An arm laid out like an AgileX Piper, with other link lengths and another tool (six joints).
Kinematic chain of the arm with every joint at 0, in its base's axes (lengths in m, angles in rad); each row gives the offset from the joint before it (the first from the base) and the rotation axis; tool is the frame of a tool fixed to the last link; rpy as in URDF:
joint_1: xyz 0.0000 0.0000 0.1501 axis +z
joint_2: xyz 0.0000 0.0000 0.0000 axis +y
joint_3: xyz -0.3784 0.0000 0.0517 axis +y
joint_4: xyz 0.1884 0.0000 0.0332 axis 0.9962 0 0.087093
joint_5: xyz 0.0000 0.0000 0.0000 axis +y
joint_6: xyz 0.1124 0.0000 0.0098 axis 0.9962 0 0.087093
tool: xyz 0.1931 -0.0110 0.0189 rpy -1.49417 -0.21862 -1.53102
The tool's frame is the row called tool.
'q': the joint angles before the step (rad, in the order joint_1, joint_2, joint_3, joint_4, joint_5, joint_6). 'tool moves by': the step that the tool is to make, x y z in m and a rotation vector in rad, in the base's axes. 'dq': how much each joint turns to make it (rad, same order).
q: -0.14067, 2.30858, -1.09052, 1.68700, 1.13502, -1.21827
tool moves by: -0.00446, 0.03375, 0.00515, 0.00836, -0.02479, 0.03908
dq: 0.07273, 0.00000, -0.00002, 0.04635, -0.00113, -0.02665
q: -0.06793, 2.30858, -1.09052, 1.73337, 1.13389, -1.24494
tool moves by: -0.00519, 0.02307, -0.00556, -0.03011, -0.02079, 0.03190
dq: 0.05867, 0.00000, -0.00002, 0.02549, -0.03350, -0.03136
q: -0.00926, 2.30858, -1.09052, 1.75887, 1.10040, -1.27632
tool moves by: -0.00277, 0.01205, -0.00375, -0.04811, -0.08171, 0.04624
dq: 0.03236, 0.00001, -0.00002, 0.01223, -0.02172, -0.09835
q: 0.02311, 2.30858, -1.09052, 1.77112, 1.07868, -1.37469
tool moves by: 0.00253, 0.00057, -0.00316, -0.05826, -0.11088, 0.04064
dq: 0.00797, 0.00001, 0.00001, 0.00762, -0.01851, -0.13162
